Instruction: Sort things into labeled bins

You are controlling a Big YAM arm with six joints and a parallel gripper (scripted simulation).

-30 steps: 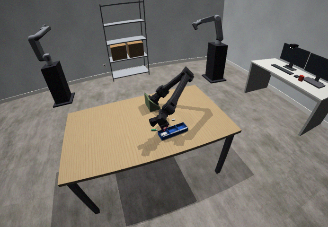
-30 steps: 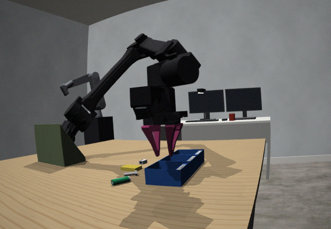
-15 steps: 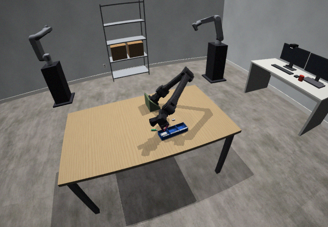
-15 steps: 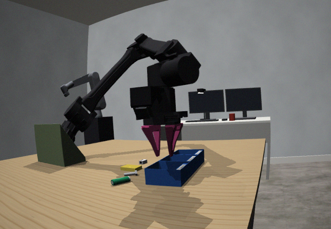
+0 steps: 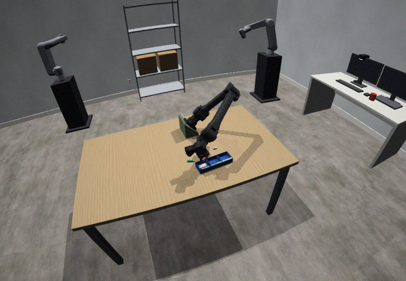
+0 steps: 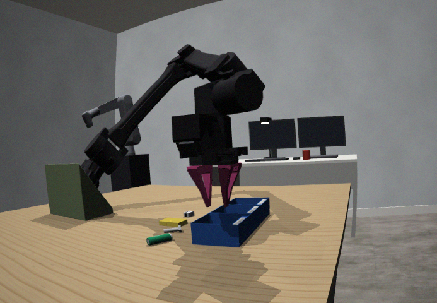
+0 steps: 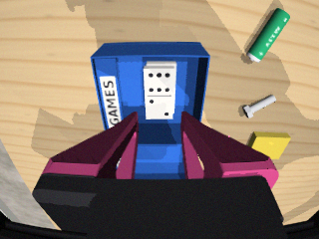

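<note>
The green battery lies 90 mm behind my hand, 60 mm to the right of it and 60 mm below it. The rest, counted from my hand: blue three-part bin: 90 mm to the left, 50 mm below; bolt: 100 mm behind, 60 mm below, 10 mm to the left; yellow block: 150 mm behind, 60 mm to the left, 60 mm below.
</note>
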